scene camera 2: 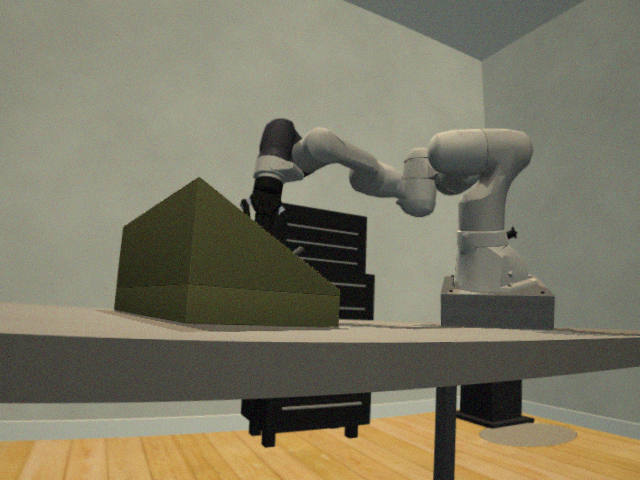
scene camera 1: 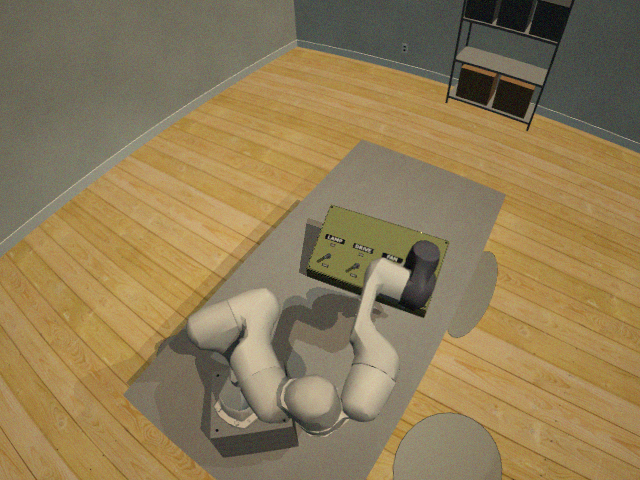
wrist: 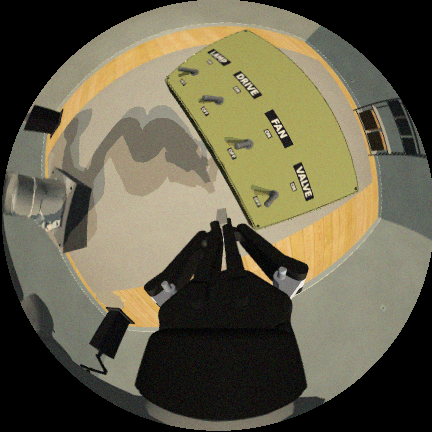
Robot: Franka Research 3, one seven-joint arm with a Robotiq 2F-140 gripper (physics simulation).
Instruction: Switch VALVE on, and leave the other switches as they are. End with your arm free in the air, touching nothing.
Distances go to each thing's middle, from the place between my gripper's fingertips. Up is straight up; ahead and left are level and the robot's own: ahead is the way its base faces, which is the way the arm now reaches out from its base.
Right now my hand is 19 cm to the right of the olive sloped switch panel [scene camera 2: 196, 258], 16 cm short of it and 4 cm above it.
